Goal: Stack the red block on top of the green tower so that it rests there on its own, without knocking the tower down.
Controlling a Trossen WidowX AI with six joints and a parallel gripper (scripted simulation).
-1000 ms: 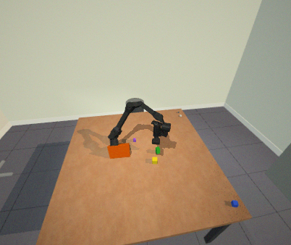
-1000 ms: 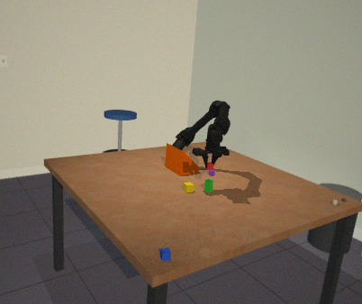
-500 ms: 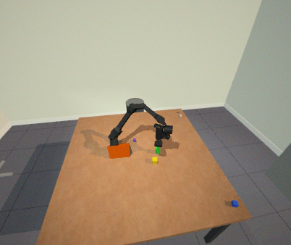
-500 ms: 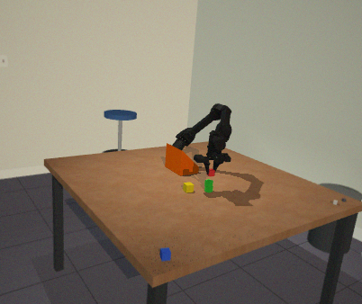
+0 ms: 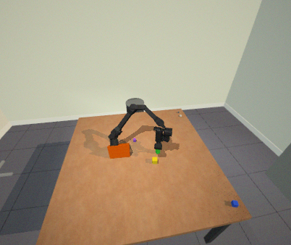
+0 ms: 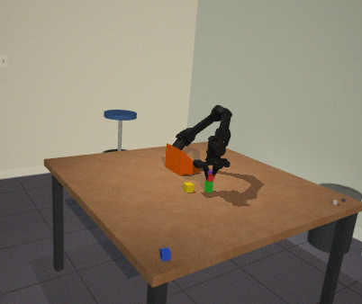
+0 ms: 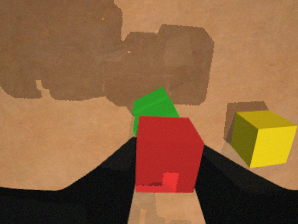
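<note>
My gripper tip is 10 mm below the red block. The rest, counted from my gripper tip: yellow cube 100 mm to the right, 50 mm below, 50 mm behind; then purple cube 190 mm behind, 180 mm to the left, 60 mm below; then blue cube 540 mm to the right, 390 mm ahead, 60 mm below.
</note>
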